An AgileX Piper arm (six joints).
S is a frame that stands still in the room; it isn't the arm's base.
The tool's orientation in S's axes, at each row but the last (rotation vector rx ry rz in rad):
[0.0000 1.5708 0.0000]
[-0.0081 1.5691 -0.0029]
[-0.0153 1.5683 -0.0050]
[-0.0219 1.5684 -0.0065]
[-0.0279 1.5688 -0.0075]
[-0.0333 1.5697 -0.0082]
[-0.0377 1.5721 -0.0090]
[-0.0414 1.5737 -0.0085]
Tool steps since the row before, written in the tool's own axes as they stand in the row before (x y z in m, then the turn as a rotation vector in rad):
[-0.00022 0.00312 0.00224 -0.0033 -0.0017 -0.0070]
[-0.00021 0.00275 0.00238 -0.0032 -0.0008 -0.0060]
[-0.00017 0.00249 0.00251 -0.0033 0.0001 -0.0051]
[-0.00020 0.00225 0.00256 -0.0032 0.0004 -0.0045]
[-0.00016 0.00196 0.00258 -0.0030 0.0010 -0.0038]
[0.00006 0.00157 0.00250 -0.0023 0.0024 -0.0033]
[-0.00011 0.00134 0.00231 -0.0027 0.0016 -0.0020]
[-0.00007 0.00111 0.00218 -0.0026 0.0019 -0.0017]
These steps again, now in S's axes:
[0.00224 0.00312 0.00022 -0.0070 -0.0017 0.0033]
[0.00237 0.00276 0.00019 -0.0060 -0.0008 0.0032]
[0.00249 0.00251 0.00014 -0.0051 0.0001 0.0033]
[0.00254 0.00228 0.00017 -0.0045 0.0004 0.0032]
[0.00255 0.00200 0.00012 -0.0038 0.0010 0.0030]
[0.00247 0.00161 -0.00010 -0.0033 0.0024 0.0022]
[0.00229 0.00138 0.00007 -0.0020 0.0016 0.0027]
[0.00216 0.00116 0.00003 -0.0017 0.0019 0.0025]

